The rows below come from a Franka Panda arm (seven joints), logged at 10 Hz.
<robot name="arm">
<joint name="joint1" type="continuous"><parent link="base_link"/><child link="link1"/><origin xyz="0 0 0.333" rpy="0 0 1.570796"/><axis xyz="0 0 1"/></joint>
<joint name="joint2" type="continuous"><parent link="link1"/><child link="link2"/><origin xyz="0 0 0" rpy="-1.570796 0 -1.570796"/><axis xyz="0 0 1"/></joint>
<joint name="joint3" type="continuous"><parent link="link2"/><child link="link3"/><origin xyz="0 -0.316 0" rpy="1.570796 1.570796 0"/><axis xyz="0 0 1"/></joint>
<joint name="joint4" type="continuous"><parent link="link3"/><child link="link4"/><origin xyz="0 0.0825 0" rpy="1.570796 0 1.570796"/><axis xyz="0 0 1"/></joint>
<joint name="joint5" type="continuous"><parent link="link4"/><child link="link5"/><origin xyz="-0.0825 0.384 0" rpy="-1.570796 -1.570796 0"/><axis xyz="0 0 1"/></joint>
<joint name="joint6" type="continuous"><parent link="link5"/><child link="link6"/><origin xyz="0 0 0" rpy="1.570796 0 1.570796"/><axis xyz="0 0 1"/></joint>
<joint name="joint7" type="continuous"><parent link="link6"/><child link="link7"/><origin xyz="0.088 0 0" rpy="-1.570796 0 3.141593"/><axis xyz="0 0 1"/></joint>
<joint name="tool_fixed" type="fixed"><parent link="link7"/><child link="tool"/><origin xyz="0 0 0.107" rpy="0 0 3.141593"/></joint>
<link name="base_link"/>
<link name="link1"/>
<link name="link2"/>
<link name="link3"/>
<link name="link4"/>
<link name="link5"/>
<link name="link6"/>
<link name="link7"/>
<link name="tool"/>
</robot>
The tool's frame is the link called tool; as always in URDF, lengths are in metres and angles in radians. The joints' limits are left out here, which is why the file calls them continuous.
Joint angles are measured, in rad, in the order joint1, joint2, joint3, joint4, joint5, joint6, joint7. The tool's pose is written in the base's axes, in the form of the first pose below.
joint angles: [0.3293, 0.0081, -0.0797, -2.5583, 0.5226, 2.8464, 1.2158]
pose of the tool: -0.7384 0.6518 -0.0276 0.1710 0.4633 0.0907 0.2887
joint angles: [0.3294, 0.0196, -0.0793, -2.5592, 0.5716, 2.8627, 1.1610]
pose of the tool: -0.7399 0.6488 -0.0293 0.1753 0.4631 0.0874 0.2839
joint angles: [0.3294, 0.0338, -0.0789, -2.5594, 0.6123, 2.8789, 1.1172]
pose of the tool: -0.7405 0.6475 -0.0312 0.1772 0.4630 0.0844 0.2782
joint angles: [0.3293, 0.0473, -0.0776, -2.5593, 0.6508, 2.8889, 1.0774]
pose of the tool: -0.7412 0.6466 -0.0308 0.1778 0.4623 0.0821 0.2723
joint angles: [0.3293, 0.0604, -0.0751, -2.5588, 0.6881, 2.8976, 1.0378]
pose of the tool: -0.7426 0.6449 -0.0303 0.1781 0.4614 0.0806 0.2666
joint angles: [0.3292, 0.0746, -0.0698, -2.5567, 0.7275, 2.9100, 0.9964]
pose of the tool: -0.7444 0.6424 -0.0314 0.1793 0.4608 0.0800 0.2613
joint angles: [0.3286, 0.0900, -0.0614, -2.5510, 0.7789, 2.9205, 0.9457]
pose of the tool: -0.7462 0.6395 -0.0318 0.1821 0.4607 0.0804 0.2561
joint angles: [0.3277, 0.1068, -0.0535, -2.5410, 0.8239, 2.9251, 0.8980]
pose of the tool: -0.7491 0.6354 -0.0308 0.1845 0.4617 0.0815 0.2513
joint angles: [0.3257, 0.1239, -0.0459, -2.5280, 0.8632, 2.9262, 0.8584]
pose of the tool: -0.7510 0.6326 -0.0291 0.1871 0.4637 0.0830 0.2471
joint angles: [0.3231, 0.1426, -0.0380, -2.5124, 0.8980, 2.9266, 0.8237]
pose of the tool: -0.7526 0.6301 -0.0274 0.1896 0.4665 0.0849 0.2429
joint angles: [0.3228, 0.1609, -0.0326, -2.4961, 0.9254, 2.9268, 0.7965]
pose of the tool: -0.7540 0.6277 -0.0261 0.1917 0.4697 0.0873 0.2392
